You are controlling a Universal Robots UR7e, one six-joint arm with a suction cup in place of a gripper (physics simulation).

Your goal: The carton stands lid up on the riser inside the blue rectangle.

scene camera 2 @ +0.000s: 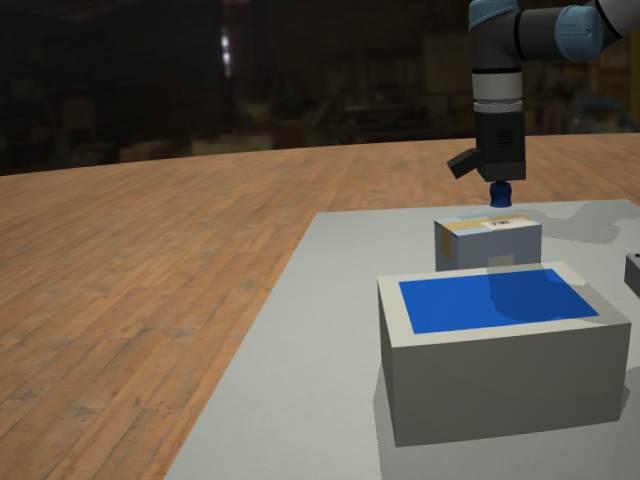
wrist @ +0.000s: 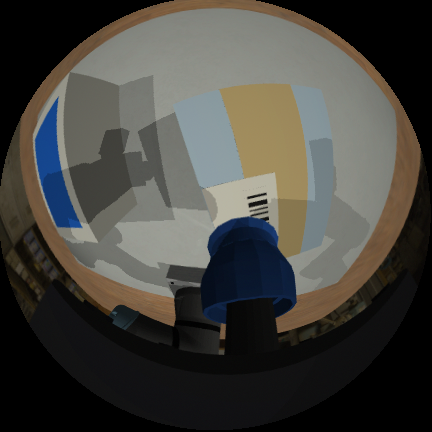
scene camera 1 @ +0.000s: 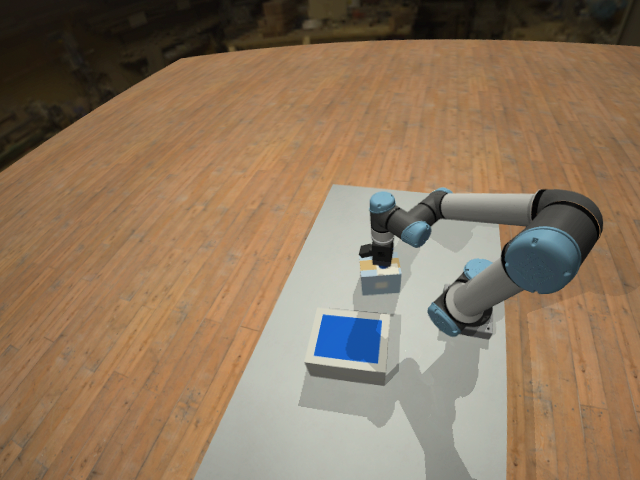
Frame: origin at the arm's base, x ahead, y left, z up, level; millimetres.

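Seen in the pictures: hand, its tool point: (scene camera 2: 500, 204) (wrist: 243, 248).
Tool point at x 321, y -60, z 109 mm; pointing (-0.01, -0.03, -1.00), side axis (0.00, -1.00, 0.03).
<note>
Offsets run from my tool point to a thing's middle. Level surfaces: height alone.
The light blue carton @[dz -97, dx +18, dy -30 mm] (scene camera 1: 372, 287) (scene camera 2: 491, 249) (wrist: 265, 125) stands upright on the grey mat behind the riser, its face with tan tape and a barcode label up. My suction gripper (scene camera 1: 383, 266) (scene camera 2: 500, 205) (wrist: 243, 225) points straight down, a small gap above the carton's top on the label side. It is off and holds nothing. The pale riser @[dz -98, dx +67, dy +285 mm] (scene camera 1: 345, 373) (scene camera 2: 506, 387) (wrist: 90, 107) bears the blue rectangle @[dz -38, dx +67, dy +285 mm] (scene camera 1: 336, 335) (scene camera 2: 449, 304) (wrist: 47, 140) on its top. The riser hides the carton's lower edge in the scene camera 2 view.
The arm's base (scene camera 1: 478, 331) (wrist: 185, 274) stands on the grey mat @[dz -158 mm] (scene camera 1: 258, 413) (scene camera 2: 289, 361) (wrist: 215, 45), to the right of the riser and carton in the scene camera 1 view. The arm's shadow falls across part of the blue rectangle. Wooden floor (scene camera 1: 155, 258) (scene camera 2: 129, 284) surrounds the mat.
</note>
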